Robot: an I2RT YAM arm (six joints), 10 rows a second.
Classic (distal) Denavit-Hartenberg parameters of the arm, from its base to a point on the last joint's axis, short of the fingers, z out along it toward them. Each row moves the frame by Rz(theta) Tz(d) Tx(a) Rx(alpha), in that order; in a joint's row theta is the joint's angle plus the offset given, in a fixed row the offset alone. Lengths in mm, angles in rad.
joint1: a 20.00  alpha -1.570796  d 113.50  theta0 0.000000
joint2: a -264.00  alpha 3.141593  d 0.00  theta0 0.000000
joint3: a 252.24  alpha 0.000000  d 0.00  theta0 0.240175
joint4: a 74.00  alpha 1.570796  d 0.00  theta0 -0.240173
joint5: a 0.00  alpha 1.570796  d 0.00  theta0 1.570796
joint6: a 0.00  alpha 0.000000  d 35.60  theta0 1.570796
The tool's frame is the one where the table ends.
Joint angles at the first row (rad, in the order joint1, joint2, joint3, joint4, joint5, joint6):
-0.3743 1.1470 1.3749 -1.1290 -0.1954 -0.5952
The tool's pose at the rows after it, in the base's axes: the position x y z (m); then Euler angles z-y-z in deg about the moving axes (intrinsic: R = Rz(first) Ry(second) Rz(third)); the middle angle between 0 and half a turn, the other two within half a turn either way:
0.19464, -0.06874, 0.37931, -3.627, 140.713, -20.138
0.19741, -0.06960, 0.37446, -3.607, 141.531, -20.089
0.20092, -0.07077, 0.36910, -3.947, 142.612, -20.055
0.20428, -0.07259, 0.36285, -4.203, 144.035, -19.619
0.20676, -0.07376, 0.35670, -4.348, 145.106, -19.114
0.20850, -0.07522, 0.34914, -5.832, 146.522, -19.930
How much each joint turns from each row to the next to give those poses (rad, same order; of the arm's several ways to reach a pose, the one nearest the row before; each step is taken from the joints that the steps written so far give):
0.0015 0.0049 -0.0094 0.0066 0.0014 0.0011
0.0018 0.0077 -0.0131 0.0068 0.0042 -0.0007
0.0024 0.0115 -0.0119 0.0060 0.0095 0.0040
-0.0010 0.0137 -0.0124 0.0022 0.0080 0.0062
0.0001 0.0084 -0.0164 0.0068 0.0060 0.0079
-0.0002 0.0064 -0.0224 0.0078 0.0198 0.0038

